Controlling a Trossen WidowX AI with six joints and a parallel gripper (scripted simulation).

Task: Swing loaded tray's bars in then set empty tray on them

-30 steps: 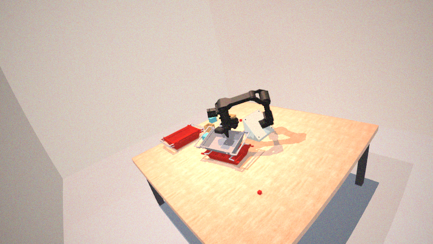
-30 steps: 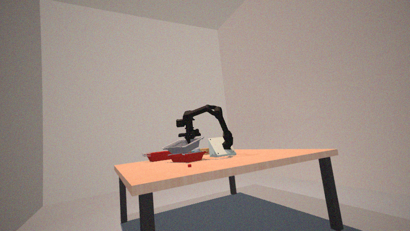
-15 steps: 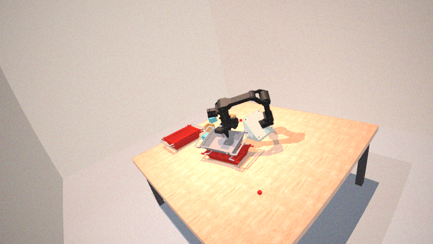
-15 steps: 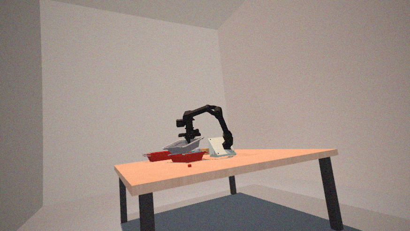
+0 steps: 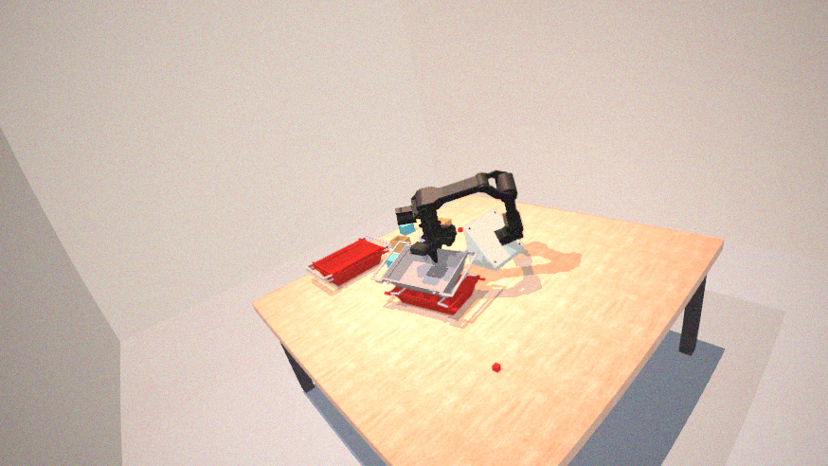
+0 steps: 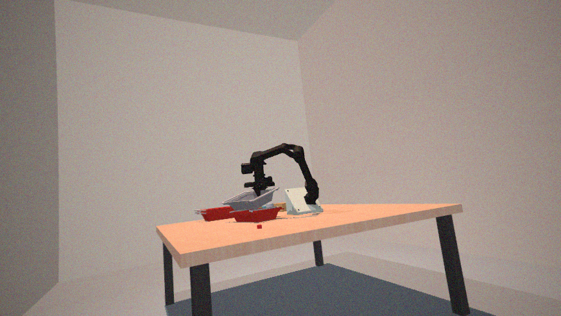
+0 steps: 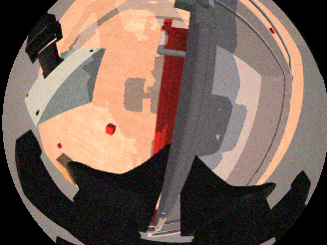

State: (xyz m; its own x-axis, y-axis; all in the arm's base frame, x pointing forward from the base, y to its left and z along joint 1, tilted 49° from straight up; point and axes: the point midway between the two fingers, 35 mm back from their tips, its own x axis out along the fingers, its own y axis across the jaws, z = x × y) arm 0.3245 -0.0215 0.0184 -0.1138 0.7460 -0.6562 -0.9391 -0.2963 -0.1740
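My gripper tip is 70 mm short of the grey tray, 20 mm to the right of it and 10 mm below it. The rest, counted from my gripper tip: small red cube 420 mm to the left, 150 mm ahead, 110 mm below; then tan box 410 mm to the right, 100 mm below, 90 mm behind.
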